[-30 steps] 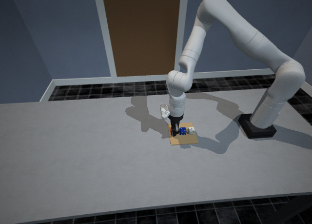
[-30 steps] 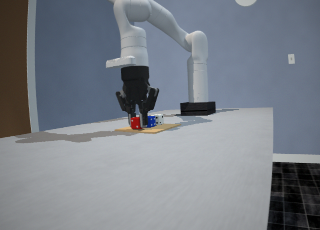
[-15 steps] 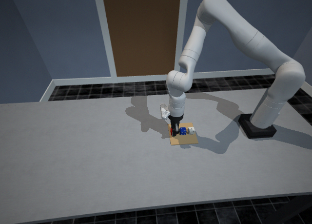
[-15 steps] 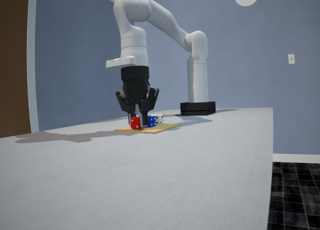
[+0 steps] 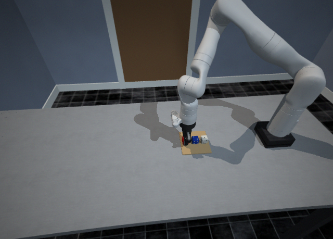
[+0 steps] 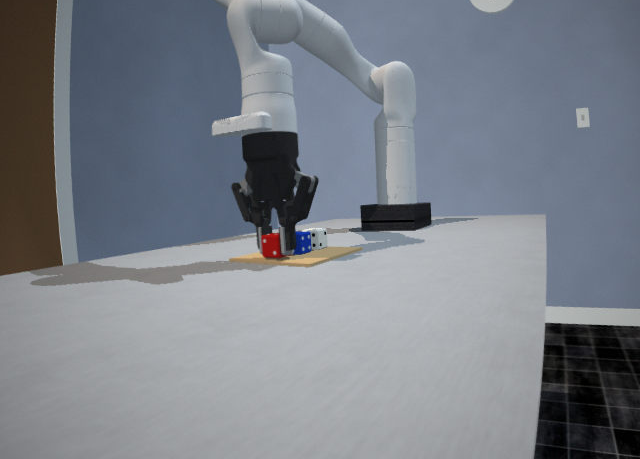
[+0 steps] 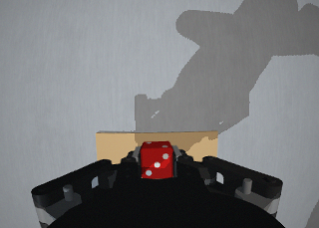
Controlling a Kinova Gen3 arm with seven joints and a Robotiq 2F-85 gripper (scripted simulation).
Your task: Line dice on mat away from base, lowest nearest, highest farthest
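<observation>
The red die is 10 mm below my hand. Round my hand: white die (90 mm behind, 10 mm to the right, 10 mm below); tan mat (50 mm behind, 30 mm below); blue die (50 mm behind, 10 mm below).
</observation>
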